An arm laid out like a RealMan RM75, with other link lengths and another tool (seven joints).
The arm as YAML. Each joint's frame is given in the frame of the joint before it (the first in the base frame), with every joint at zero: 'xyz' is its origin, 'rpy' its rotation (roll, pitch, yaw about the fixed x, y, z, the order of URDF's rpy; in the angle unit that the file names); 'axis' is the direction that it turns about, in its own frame. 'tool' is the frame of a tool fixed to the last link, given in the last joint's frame.
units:
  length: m
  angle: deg
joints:
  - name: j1
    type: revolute
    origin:
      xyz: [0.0, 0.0, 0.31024]
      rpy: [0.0, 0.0, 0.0]
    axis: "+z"
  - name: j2
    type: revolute
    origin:
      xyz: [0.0, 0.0, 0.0]
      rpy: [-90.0, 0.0, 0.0]
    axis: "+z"
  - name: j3
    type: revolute
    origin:
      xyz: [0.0, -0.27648, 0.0]
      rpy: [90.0, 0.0, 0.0]
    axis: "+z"
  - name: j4
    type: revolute
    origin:
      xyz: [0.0, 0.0, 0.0]
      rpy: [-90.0, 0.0, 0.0]
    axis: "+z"
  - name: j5
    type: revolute
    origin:
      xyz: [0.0, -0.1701, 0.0]
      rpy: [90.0, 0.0, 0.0]
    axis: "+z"
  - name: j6
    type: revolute
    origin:
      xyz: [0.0, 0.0, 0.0]
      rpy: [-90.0, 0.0, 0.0]
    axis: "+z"
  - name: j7
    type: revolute
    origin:
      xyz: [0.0, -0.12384, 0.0]
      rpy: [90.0, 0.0, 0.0]
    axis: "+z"
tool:
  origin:
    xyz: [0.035, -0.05, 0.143]
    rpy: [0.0, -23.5, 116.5]
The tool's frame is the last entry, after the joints.
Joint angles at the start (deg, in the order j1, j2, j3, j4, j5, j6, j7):
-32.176, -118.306, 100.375, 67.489, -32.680, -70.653, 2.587
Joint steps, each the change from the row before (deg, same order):
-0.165, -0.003, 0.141, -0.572, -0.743, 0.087, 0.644
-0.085, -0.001, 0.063, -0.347, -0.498, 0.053, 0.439
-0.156, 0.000, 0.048, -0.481, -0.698, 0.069, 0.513
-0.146, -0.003, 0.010, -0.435, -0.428, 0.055, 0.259
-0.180, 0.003, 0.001, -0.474, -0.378, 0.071, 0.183
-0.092, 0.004, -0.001, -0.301, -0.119, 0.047, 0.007
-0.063, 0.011, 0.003, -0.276, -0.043, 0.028, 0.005
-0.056, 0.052, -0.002, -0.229, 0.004, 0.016, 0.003
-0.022, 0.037, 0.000, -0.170, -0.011, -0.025, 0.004
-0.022, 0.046, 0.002, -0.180, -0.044, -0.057, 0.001
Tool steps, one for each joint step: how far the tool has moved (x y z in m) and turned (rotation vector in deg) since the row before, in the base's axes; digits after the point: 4 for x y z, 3 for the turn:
0.0006, -0.0018, -0.0031, -0.719, -0.289, -0.085
0.0004, -0.0012, -0.0019, -0.450, -0.221, -0.051
0.0008, -0.0014, -0.0025, -0.546, -0.350, -0.002
0.0000, -0.0009, -0.0015, -0.323, -0.186, 0.121
-0.0002, -0.0007, -0.0013, -0.261, -0.144, 0.166
-0.0007, -0.0004, -0.0004, -0.080, 0.001, 0.181
-0.0010, -0.0004, -0.0002, -0.067, 0.074, 0.171
-0.0012, -0.0001, 0.0003, -0.024, 0.134, 0.131
-0.0011, -0.0004, 0.0002, -0.053, 0.101, 0.138
-0.0012, -0.0006, 0.0002, -0.083, 0.095, 0.176

